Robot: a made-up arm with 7 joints. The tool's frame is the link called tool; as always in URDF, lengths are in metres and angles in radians. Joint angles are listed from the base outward.
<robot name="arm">
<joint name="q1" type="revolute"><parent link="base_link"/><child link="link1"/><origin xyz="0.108 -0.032 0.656"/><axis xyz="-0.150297 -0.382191 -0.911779"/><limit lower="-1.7" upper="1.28"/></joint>
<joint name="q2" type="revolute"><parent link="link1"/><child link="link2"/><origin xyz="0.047 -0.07 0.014"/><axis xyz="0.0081 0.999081 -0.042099"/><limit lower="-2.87" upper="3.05"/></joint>
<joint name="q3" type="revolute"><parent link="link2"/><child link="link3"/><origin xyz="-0.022 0.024 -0.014"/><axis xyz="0 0 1"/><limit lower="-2.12" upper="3.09"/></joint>
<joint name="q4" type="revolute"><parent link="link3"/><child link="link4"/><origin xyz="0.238 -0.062 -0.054"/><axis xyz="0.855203 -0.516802 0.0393"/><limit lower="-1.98" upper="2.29"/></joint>
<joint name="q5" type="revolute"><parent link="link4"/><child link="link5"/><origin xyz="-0.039 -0.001 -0.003"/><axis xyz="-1 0 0"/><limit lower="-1.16" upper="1.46"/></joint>
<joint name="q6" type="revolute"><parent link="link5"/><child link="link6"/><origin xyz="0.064 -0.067 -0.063"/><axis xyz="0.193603 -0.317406 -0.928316"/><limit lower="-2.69" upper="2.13"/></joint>
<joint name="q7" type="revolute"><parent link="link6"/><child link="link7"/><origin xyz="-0.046 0.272 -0.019"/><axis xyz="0 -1 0"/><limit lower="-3.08" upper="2.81"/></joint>
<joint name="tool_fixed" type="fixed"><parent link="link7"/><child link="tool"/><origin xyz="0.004 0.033 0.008" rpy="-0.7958 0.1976 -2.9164"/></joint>
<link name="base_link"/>
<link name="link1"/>
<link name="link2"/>
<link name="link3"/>
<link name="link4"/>
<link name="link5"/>
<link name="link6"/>
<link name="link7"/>
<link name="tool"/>
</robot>
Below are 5 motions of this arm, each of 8 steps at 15 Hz.
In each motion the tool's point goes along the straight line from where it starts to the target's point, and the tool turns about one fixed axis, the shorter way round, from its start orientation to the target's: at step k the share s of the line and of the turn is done. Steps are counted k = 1, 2, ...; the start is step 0. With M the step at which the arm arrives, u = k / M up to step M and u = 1 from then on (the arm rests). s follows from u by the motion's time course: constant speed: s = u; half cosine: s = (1 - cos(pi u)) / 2; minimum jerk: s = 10 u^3 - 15 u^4 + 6 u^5.
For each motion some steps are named. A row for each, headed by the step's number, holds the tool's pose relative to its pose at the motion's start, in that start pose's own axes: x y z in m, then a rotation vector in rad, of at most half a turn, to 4 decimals.
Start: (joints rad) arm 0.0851 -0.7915 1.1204 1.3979 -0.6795 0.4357 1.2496
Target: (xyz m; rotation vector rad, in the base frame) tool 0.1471 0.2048 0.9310 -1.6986 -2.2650 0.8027
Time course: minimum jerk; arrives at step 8
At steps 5, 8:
5: 0.0466 0.0978 -0.0556 0.4631 0.2997 0.3229
8: 0.0643 0.1350 -0.0767 0.6390 0.4135 0.4454

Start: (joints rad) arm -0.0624 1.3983 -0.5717 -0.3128 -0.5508 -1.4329 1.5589
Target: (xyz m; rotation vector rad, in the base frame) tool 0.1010 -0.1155 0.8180 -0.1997 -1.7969 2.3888
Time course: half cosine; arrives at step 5
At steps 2, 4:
2: -0.0109 -0.0148 -0.0042 0.1074 0.0680 -0.0271
4: -0.0286 -0.0388 -0.0111 0.2811 0.1782 -0.0709

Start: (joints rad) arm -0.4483 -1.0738 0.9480 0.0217 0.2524 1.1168 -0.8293
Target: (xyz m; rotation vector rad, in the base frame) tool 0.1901 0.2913 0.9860 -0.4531 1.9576 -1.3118
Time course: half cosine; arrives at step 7
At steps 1, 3, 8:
1: -0.0034 -0.0034 0.0090 -0.0438 -0.0054 -0.0183
3: -0.0263 -0.0265 0.0704 -0.3435 -0.0424 -0.1434
8: -0.0677 -0.0682 0.1812 -0.8837 -0.1091 -0.3688

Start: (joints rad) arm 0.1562 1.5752 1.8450 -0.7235 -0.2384 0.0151 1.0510
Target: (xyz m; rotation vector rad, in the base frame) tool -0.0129 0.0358 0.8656 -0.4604 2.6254 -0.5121
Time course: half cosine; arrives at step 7
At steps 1, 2, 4, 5, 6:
1: 0.0000 -0.0033 0.0027 -0.0179 0.0160 -0.0080
2: 0.0000 -0.0124 0.0102 -0.0680 0.0607 -0.0305
4: 0.0001 -0.0401 0.0330 -0.2208 0.1971 -0.0991
5: 0.0002 -0.0533 0.0439 -0.2933 0.2617 -0.1316
6: 0.0002 -0.0624 0.0514 -0.3434 0.3064 -0.1541

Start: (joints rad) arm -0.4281 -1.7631 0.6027 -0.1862 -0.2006 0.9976 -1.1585
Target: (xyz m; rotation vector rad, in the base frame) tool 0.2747 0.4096 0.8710 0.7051 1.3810 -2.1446
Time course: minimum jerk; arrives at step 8
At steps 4, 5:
4: -0.0202 0.1143 -0.0622 0.1926 0.1058 -0.1449
5: -0.0293 0.1657 -0.0901 0.2792 0.1534 -0.2101

